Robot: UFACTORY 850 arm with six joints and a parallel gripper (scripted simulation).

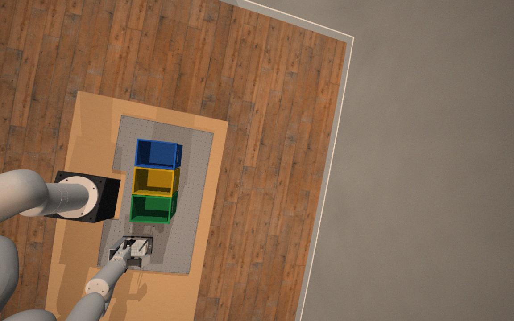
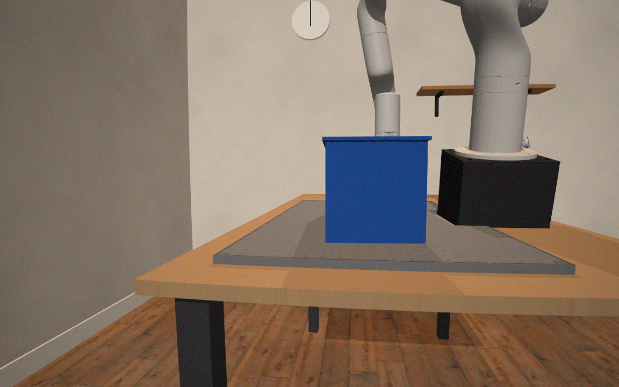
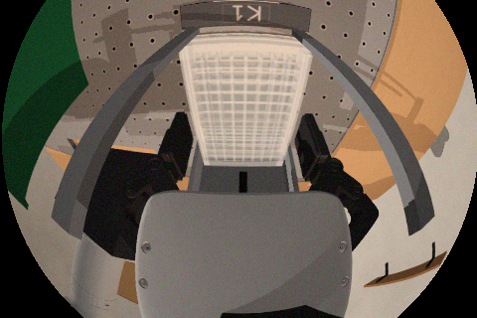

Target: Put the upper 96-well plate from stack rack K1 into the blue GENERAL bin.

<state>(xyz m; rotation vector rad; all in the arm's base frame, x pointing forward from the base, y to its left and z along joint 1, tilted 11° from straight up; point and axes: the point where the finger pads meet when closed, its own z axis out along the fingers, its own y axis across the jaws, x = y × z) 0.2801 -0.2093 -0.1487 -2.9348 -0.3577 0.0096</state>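
Now: the 96-well plate 2 cm below my hand. From my hand the other things lie so: yellow bin: 41 cm to the left, 3 cm above, 2 cm ahead; green bin: 28 cm to the left, 5 cm ahead, 3 cm above; blue bin: 54 cm to the left, 3 cm above, 1 cm behind.
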